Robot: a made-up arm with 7 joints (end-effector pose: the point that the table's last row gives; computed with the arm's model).
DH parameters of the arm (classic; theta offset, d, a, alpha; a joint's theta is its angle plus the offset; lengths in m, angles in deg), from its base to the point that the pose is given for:
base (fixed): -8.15 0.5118 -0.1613 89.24
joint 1: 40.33 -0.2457 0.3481 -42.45
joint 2: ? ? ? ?
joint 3: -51.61 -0.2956 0.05 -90
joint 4: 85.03 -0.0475 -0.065 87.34
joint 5: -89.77 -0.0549 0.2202 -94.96
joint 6: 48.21 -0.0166 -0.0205 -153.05
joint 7: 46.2 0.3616 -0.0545 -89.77
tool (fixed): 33.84 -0.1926 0 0
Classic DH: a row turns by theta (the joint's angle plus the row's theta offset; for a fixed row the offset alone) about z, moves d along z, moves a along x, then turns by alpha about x.
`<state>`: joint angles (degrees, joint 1 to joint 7).
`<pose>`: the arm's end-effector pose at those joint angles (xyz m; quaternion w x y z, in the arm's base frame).
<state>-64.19 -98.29 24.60 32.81 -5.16 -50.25 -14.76</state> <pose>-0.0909 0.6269 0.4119 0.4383 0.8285 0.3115 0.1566</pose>
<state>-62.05 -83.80 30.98 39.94 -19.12 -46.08 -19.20</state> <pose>-0.0958 0.4686 0.2638 0.5436 0.6902 0.3670 0.3055</pose>
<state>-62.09 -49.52 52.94 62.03 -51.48 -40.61 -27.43</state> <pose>0.1548 0.1614 0.1538 0.8104 0.3352 0.2448 0.4135</pose>
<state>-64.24 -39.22 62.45 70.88 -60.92 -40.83 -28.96</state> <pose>0.2255 0.0931 0.1744 0.8781 0.2586 0.1283 0.3815</pose>
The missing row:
joint 2: 63.56 -0.0322 -0.1492 122.41
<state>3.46 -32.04 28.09 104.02 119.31 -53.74 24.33</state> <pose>-0.0160 0.0838 0.2873 0.1980 -0.1105 -0.6281 -0.7443</pose>
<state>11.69 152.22 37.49 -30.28 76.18 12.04 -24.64</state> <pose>0.4868 0.2519 1.1660 0.0994 -0.7683 0.6036 -0.1884</pose>
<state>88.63 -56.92 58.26 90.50 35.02 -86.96 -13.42</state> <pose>-0.1530 0.8802 0.7659 0.0754 0.5201 0.1948 -0.8282</pose>
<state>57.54 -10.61 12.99 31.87 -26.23 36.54 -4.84</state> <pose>-0.1802 0.2166 0.8781 0.7035 -0.6871 0.1810 0.0147</pose>
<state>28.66 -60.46 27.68 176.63 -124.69 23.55 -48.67</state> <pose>-0.0994 0.2629 0.8329 0.6639 0.0775 -0.5319 0.5199</pose>
